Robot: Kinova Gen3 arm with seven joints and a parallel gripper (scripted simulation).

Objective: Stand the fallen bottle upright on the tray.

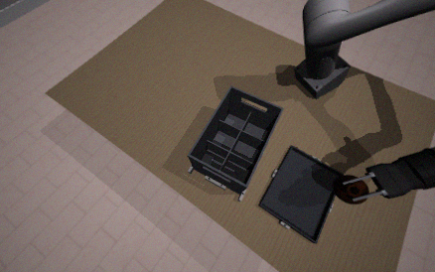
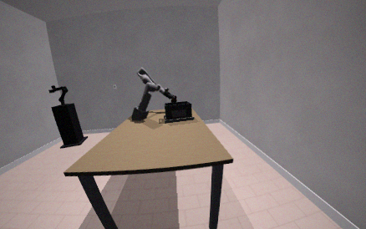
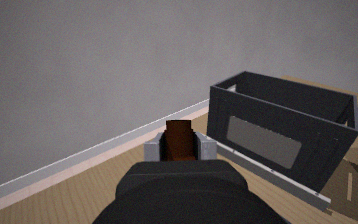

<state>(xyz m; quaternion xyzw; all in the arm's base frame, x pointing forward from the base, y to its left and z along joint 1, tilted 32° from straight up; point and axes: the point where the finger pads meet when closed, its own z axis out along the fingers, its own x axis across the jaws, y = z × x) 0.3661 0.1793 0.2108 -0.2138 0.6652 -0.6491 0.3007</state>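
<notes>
The brown bottle lies 10 mm behind my hand, 20 mm to the left of it and 50 mm below it. Round my hand: dark flat tray (10 mm behind, 50 mm to the right, 190 mm below); then dark crate (70 mm behind, 310 mm to the right, 120 mm below).
</notes>
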